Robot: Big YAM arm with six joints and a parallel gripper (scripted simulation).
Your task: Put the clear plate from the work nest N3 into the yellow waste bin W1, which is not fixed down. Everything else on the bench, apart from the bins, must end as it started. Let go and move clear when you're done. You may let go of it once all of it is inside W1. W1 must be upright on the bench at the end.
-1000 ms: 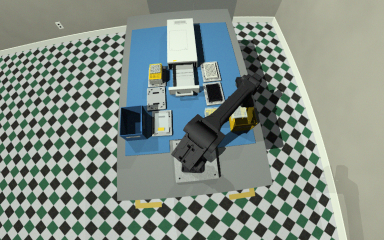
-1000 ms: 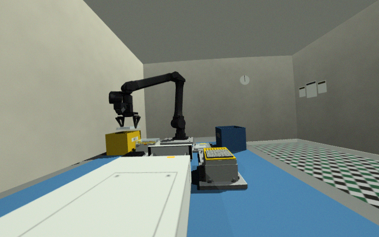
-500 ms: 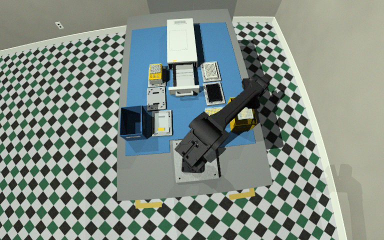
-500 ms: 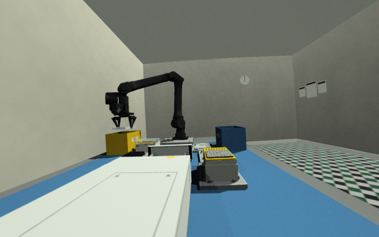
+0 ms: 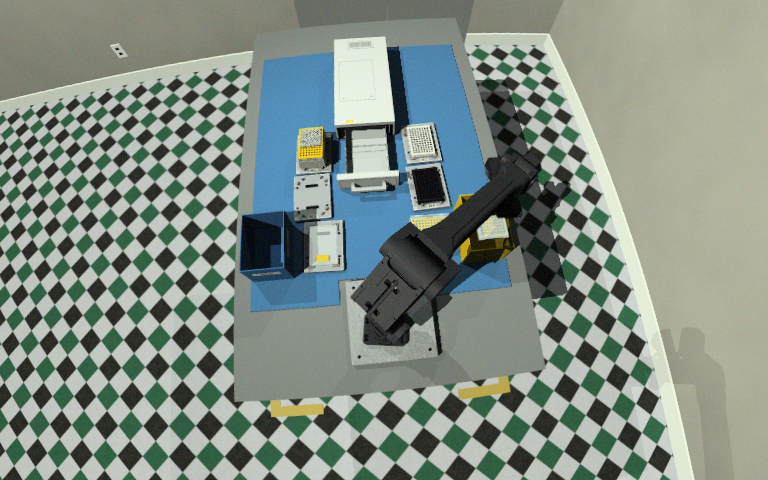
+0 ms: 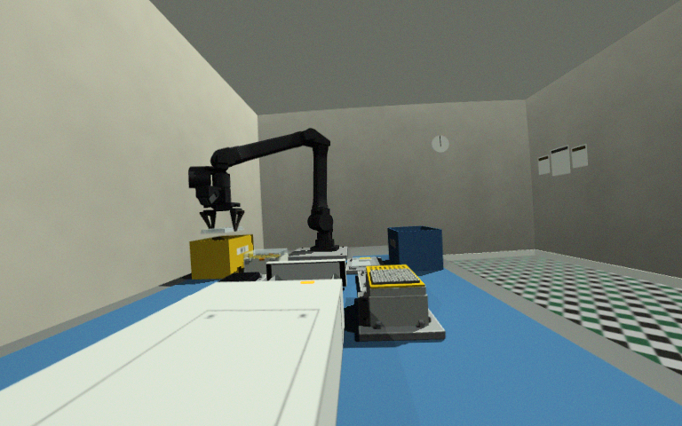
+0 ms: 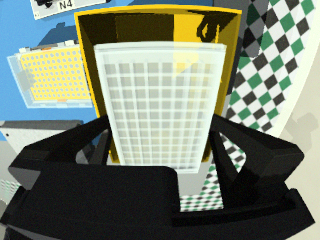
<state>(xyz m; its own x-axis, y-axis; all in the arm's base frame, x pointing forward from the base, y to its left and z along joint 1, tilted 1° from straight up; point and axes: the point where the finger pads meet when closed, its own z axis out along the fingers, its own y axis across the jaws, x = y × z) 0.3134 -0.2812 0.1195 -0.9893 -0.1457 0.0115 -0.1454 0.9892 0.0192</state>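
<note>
My hand is 110 mm above the yellow waste bin W1. Also, from my hand: clear plate right at my hand; black plate 160 mm to the left, 160 mm ahead, 130 mm below; white plate 340 mm ahead, 190 mm to the left, 130 mm below.
</note>
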